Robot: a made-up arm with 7 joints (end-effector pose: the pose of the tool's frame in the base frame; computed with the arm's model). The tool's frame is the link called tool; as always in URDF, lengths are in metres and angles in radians. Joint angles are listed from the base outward.
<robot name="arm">
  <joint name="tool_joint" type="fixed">
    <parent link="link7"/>
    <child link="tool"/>
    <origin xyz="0 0 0" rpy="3.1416 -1.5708 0"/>
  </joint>
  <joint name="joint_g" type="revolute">
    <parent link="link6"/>
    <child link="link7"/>
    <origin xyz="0.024 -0.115 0.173" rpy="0 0 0"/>
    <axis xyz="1 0 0"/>
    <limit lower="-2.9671" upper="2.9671"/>
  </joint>
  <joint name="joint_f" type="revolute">
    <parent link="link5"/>
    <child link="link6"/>
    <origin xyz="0 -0.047 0.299" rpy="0 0 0"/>
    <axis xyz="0 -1 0"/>
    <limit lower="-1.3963" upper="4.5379"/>
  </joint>
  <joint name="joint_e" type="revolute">
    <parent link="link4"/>
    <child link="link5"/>
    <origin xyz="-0.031 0.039 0.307" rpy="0 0 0"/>
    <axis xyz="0 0 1"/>
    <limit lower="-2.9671" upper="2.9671"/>
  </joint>
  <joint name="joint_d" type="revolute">
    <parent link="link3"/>
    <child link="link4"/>
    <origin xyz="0.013 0.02 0.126" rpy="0 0 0"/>
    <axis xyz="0 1 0"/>
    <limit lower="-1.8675" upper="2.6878"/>
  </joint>
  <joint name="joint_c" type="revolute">
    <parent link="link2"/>
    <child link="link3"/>
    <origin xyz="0 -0.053 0.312" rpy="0 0 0"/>
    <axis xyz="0 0 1"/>
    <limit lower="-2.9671" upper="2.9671"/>
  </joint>
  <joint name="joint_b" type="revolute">
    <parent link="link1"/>
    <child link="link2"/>
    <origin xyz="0 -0.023 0.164" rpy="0 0 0"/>
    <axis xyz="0 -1 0"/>
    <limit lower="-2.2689" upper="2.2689"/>
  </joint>
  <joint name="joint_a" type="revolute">
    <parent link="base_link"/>
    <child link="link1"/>
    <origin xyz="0 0 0.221" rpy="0 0 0"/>
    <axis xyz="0 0 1"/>
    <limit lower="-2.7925" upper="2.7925"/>
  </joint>
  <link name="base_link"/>
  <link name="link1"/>
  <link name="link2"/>
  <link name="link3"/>
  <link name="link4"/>
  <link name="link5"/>
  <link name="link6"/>
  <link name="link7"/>
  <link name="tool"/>
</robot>
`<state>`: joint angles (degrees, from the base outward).
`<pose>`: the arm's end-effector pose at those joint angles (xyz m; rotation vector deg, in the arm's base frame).
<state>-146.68 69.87 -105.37 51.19 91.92 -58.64 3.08</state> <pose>0.1821 0.9951 0.6973 23.62 -66.10 87.14</pose>
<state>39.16 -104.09 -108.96 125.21 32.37 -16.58 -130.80</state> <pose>0.3486 -0.4937 0.6247 -147.59 -33.41 77.79</pose>
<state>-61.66 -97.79 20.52 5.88 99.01 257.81 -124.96</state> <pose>0.6409 -0.7354 0.1797 14.90 -94.92 -91.97</pose>
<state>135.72 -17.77 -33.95 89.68 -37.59 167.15 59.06</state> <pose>-0.1318 0.6260 0.8651 -6.93 -54.34 -18.22</pose>
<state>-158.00 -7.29 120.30 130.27 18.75 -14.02 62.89</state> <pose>0.3709 -0.3161 0.2912 -93.93 114.99 77.14</pose>
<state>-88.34 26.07 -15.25 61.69 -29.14 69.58 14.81</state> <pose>-0.2156 -0.0104 1.4777 29.56 -51.58 58.02</pose>
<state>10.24 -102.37 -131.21 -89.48 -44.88 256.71 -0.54</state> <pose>0.2731 0.4916 0.0808 56.35 -15.32 39.46</pose>
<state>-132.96 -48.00 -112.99 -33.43 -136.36 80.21 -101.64</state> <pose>-0.5724 -0.8345 0.7317 56.71 -43.27 67.85</pose>
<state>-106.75 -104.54 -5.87 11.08 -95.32 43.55 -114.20</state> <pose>-0.2406 -1.1491 0.0865 -99.36 -78.36 104.61</pose>
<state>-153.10 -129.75 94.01 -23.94 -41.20 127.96 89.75</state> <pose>-0.7875 0.1665 -0.1277 -96.20 -35.58 68.94</pose>
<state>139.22 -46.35 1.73 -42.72 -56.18 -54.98 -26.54</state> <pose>-0.0582 0.3825 1.3635 -90.73 -133.34 -42.01</pose>
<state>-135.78 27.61 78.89 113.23 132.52 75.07 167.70</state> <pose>0.2933 -0.3809 0.4039 99.06 29.17 31.57</pose>
